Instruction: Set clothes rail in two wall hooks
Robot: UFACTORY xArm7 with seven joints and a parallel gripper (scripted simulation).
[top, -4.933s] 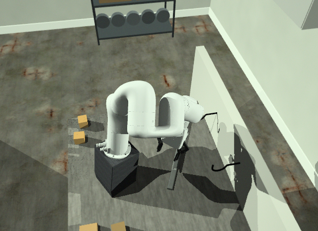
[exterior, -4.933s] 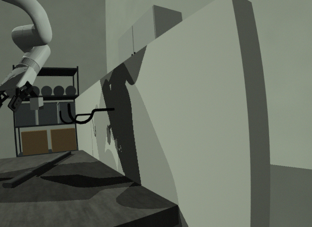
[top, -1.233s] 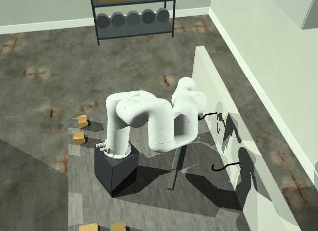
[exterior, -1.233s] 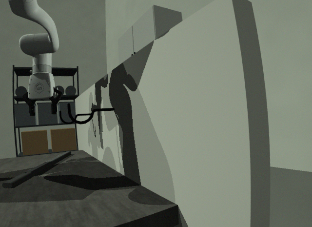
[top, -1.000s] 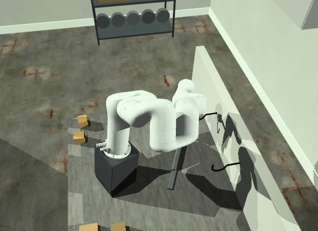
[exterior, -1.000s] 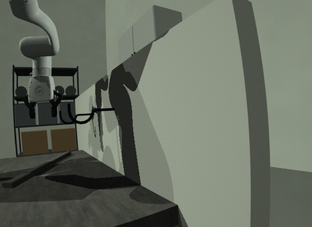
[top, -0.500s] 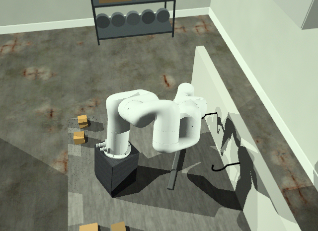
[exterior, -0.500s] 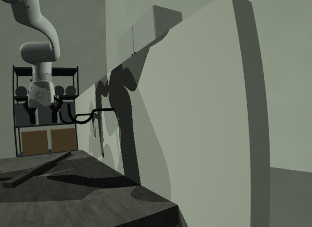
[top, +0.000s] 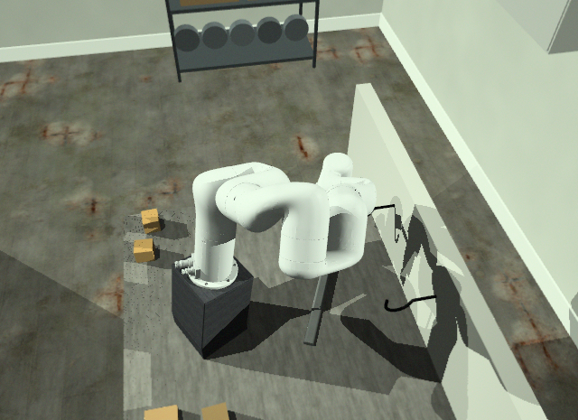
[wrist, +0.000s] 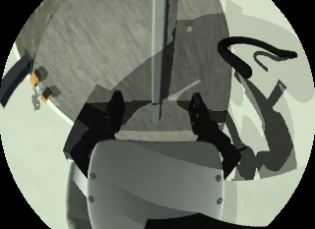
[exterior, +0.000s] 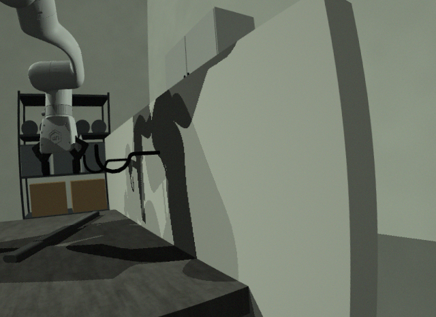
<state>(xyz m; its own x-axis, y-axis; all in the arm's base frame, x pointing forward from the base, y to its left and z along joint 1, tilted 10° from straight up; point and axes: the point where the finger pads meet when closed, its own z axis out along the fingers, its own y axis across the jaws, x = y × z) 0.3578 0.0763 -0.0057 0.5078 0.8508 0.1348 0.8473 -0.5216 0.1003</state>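
Now: the clothes rail 160 mm below my hand. Also, from my hand: pale wall panel: 390 mm below, 220 mm ahead, 130 mm to the right.
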